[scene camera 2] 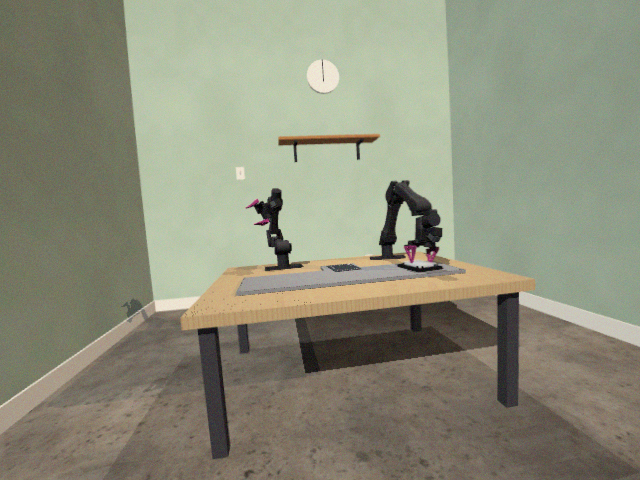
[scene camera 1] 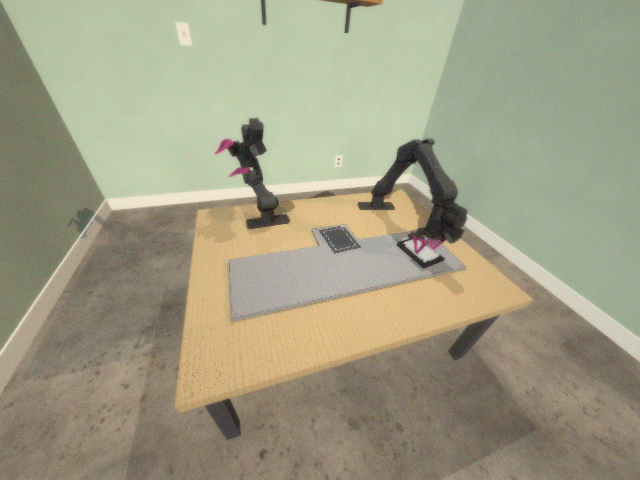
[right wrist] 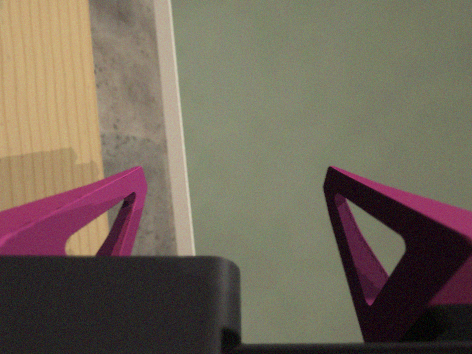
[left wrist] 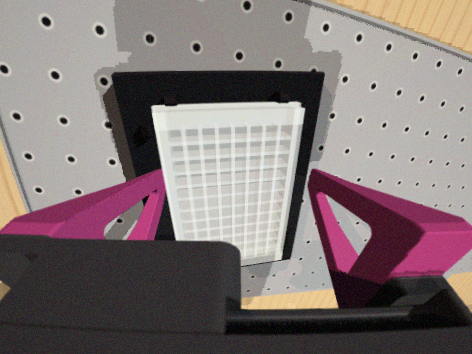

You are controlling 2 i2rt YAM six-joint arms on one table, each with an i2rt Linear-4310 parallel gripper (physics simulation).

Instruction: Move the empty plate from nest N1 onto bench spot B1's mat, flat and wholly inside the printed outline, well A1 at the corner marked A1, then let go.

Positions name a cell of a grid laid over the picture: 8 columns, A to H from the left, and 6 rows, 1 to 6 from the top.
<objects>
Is my left gripper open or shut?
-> Open.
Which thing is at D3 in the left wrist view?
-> A well plate.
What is my right gripper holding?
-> Nothing.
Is my right gripper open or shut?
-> Open.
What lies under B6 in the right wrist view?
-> My right gripper.
</objects>
